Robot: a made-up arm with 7 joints.
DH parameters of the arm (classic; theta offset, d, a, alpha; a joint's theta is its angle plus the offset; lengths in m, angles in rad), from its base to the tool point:
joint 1: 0 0.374 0 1.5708
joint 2: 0 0.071 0 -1.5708
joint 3: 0 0.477 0.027 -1.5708
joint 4: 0 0.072 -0.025 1.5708
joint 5: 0 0.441 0 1.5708
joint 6: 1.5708 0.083 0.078 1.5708
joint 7: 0 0.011 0 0
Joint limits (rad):
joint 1: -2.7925..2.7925
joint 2: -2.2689..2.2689
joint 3: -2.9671..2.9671
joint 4: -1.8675..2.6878
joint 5: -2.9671..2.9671
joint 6: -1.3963..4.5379
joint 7: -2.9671..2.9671
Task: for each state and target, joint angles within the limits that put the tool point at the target. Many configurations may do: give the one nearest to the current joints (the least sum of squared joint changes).
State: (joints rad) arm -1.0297 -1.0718 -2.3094 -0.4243 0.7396 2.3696 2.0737
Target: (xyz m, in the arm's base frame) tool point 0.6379 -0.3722 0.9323
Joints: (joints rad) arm -0.4848 -0.9463 -2.3039 -0.0427 0.7795 1.6043 2.0737
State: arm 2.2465 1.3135 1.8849 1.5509 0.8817 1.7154 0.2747
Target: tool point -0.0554 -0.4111 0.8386
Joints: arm 2.4071 0.8799 1.1927 1.5974 0.8781 1.8004 0.2747
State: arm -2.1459 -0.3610 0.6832 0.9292 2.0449 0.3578 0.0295
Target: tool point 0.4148 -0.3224 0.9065
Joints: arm -1.6873 -0.1777 1.0656 1.2823 2.0868 0.3302 0.0295
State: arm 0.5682 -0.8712 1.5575 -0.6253 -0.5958 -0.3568 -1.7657
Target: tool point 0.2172 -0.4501 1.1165
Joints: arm 0.0959 -0.3314 1.3456 -0.8944 -0.6608 -0.2712 -1.7657
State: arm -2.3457 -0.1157 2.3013 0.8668 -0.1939 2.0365 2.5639
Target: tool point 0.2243 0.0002 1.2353
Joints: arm -2.5135 0.0242 2.2063 0.8069 -0.2294 1.7763 2.5639
